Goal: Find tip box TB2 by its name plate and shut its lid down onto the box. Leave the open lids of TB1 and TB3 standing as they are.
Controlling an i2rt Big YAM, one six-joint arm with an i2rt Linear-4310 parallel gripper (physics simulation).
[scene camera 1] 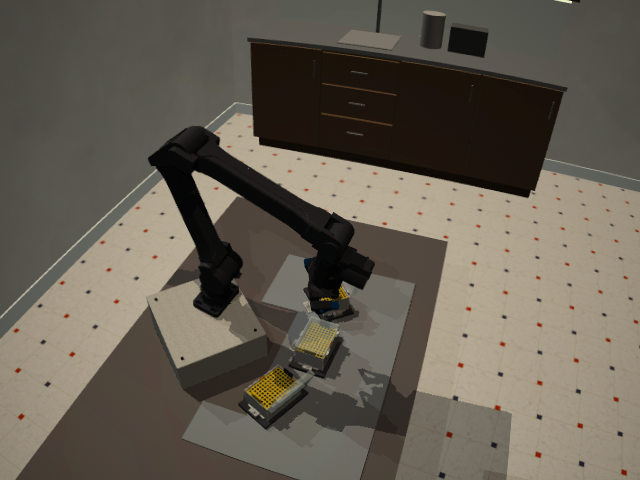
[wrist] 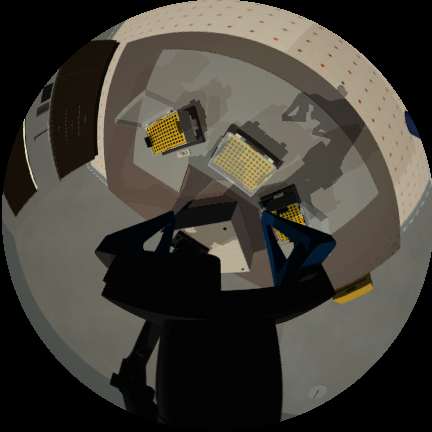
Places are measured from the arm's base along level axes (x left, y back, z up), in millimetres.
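Pixels of known places: gripper, fingertip midpoint: (scene camera 1: 316, 296) (wrist: 217, 215); arm's base, link origin: (scene camera 1: 216, 297) (wrist: 189, 245).
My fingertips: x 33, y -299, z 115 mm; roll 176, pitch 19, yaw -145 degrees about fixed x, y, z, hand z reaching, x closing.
Note:
Ahead of a thing's pixels: the offset from my fingertips to its top centre. "pt": to the spot under its first point. Level surfaces: height alone.
The middle tip box @(dx +7, dy +9, dz -155 mm) (scene camera 1: 316, 338) (wrist: 243, 162) has its clear lid lying flat over the yellow rack; its name plate is not readable. The box nearest the cabinets @(dx +211, dy +56, dz -158 mm) (scene camera 1: 341, 294) (wrist: 166, 134) has a small plate @(pt dx +158, dy +100, dz -230 mm) (wrist: 183, 153) that seems to read TB3; its clear lid @(pt dx +280, dy +17, dz -120 mm) (wrist: 134, 111) stands open. The front box @(dx -190, dy +27, dz -158 mm) (scene camera 1: 268, 387) (wrist: 295, 216) also has its lid @(dx -210, dy -36, dz -79 mm) (scene camera 1: 297, 390) (wrist: 317, 216) open; its plate is not readable. My gripper (scene camera 1: 318, 286) (wrist: 217, 215) is open and empty, raised above the boxes. In the scene view it partly hides the TB3 box and its lid.
The arm stands on a pale block (scene camera 1: 206, 335) (wrist: 232, 250) beside the row of boxes. The boxes stand on a grey mat @(dz -233 mm) (scene camera 1: 248, 439) (wrist: 200, 60). A dark cabinet (scene camera 1: 356, 98) (wrist: 80, 105) stands beyond. A yellow object (wrist: 354, 292) shows at the right in the wrist view.

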